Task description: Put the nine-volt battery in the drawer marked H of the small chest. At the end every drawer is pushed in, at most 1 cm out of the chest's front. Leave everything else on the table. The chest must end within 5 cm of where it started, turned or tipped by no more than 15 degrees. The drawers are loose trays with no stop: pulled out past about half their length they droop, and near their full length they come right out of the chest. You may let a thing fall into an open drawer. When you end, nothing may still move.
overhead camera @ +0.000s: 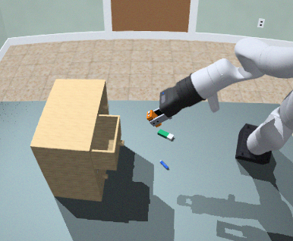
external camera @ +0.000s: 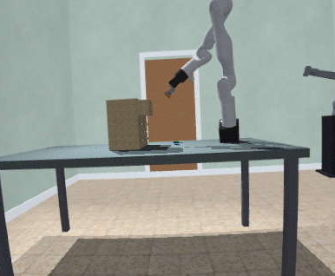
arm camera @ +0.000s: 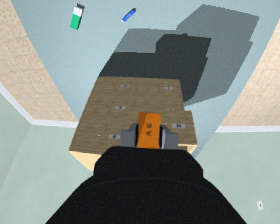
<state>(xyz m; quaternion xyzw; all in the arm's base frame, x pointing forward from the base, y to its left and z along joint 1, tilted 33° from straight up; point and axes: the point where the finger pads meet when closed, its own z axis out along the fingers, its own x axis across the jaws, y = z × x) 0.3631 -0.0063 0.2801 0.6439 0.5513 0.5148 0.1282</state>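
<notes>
My gripper is now 190 mm short of the drawer, 110 mm above it and 60 mm to the right of it. The rest, counted from my hand: blue cylinder (330 mm below, 70 mm to the right, 30 mm behind); then nine-volt battery (10 mm ahead).
</notes>
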